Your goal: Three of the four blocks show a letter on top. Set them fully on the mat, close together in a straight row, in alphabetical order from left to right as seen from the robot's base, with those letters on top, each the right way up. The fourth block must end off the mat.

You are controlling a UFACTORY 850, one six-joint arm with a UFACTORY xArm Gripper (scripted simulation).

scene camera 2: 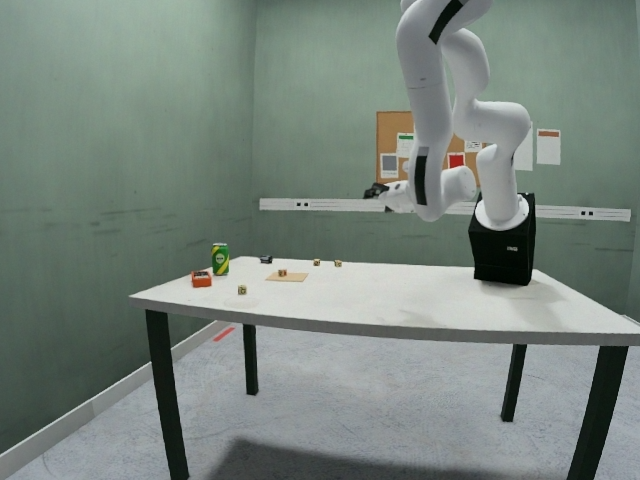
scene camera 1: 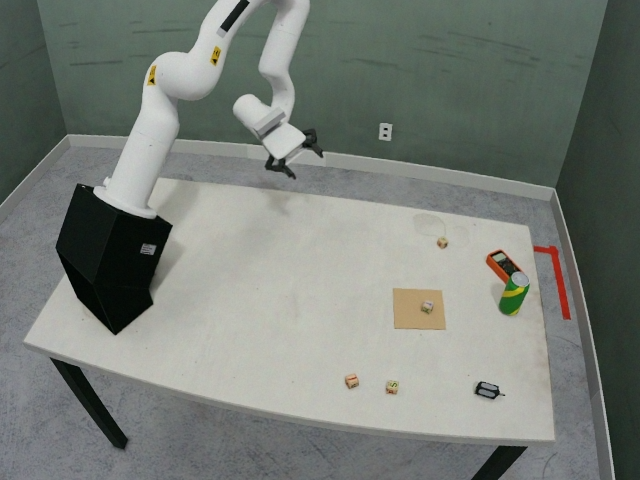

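A tan square mat [scene camera 1: 407, 303] is there for me to see. So is my gripper [scene camera 1: 308, 165].
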